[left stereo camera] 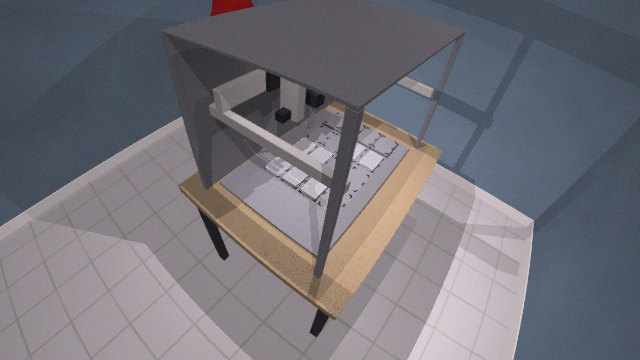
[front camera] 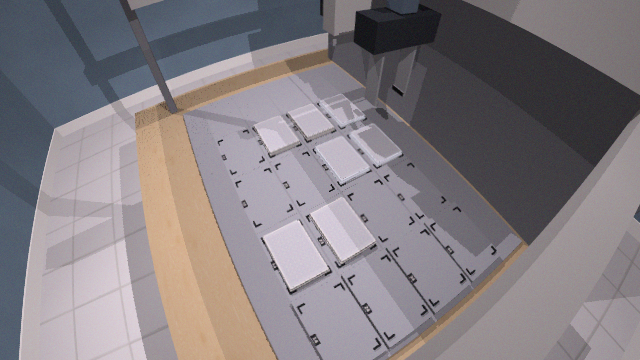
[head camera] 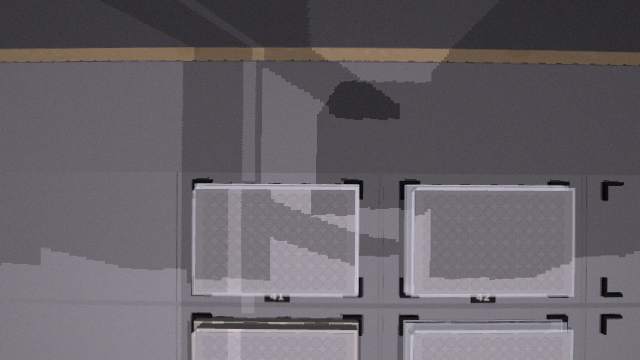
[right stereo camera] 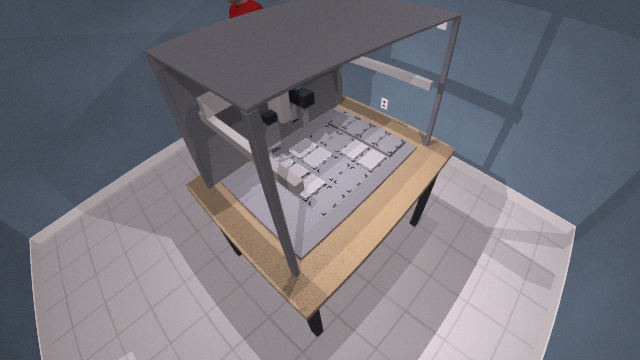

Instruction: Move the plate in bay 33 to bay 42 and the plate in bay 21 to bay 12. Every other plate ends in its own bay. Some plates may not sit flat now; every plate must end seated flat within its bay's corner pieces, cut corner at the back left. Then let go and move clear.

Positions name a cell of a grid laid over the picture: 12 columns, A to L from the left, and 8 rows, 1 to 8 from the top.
Scene:
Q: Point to a bay 11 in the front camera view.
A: E4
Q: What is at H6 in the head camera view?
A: A bay 42.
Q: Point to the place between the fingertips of the gripper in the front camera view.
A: H3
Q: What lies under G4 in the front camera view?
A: A clear-edged plate.

